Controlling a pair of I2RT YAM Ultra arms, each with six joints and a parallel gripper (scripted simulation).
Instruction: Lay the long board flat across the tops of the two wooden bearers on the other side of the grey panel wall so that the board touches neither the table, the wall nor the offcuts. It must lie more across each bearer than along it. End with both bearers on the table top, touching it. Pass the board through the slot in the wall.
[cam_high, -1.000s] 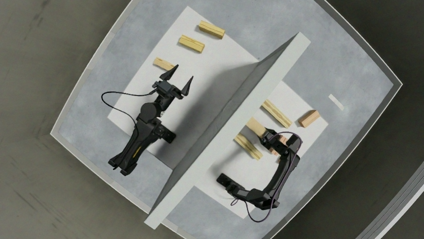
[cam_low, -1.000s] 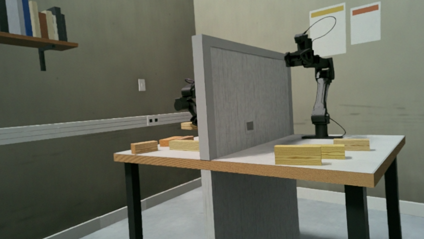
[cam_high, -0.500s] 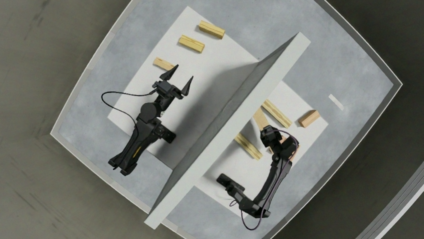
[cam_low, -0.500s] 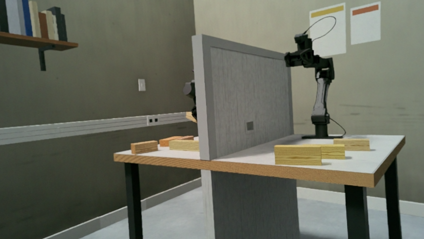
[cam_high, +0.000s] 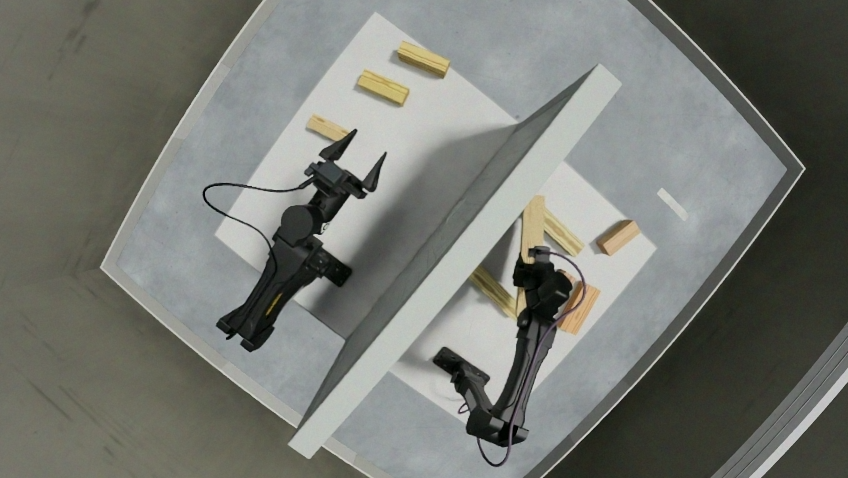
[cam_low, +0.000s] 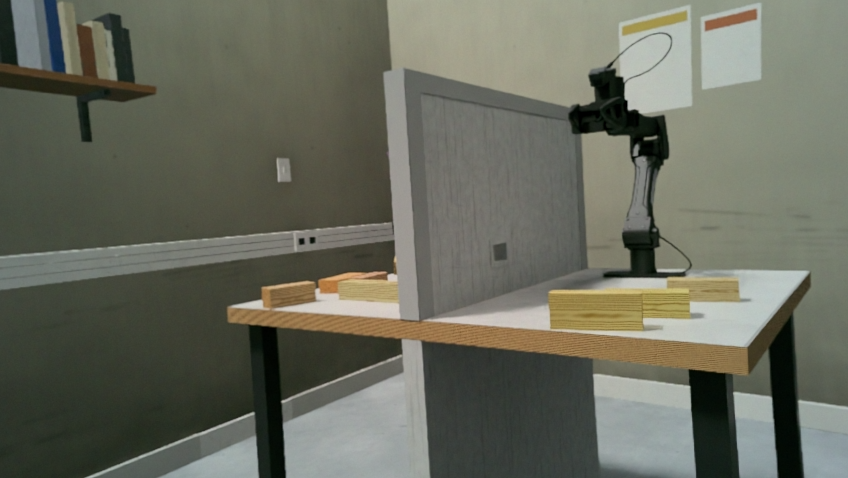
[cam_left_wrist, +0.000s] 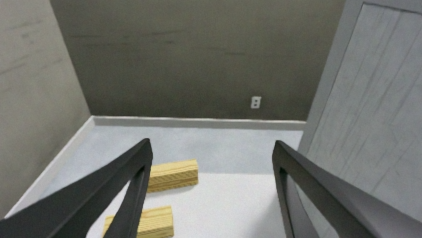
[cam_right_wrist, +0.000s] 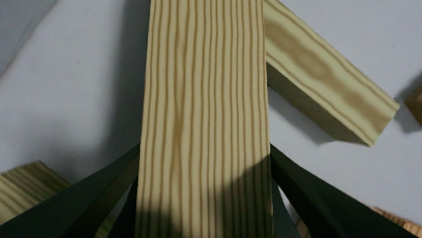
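Right now my right hand is 120 mm short of the wooden bearer, 10 mm to the left of it and 90 mm above it. Round my right hand: long board: right at my right hand; offcut: 230 mm ahead, 220 mm to the right, 90 mm below.
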